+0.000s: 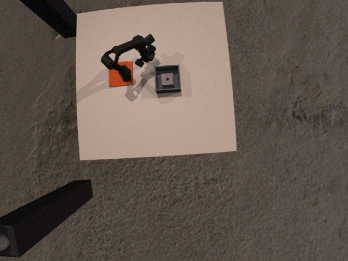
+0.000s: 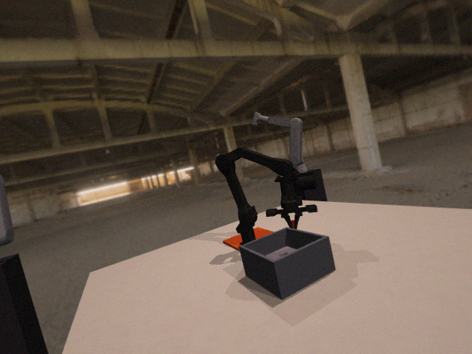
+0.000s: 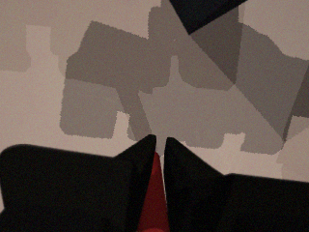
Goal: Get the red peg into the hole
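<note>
Right now the light grey plate is 14 cm ahead of my gripper tip and 16 cm to the right of it. Also, from my gripper tip: dark grey box (14 cm ahead, 16 cm to the right, 2 cm below); red peg (2 cm behind, 2 cm to the left).
</note>
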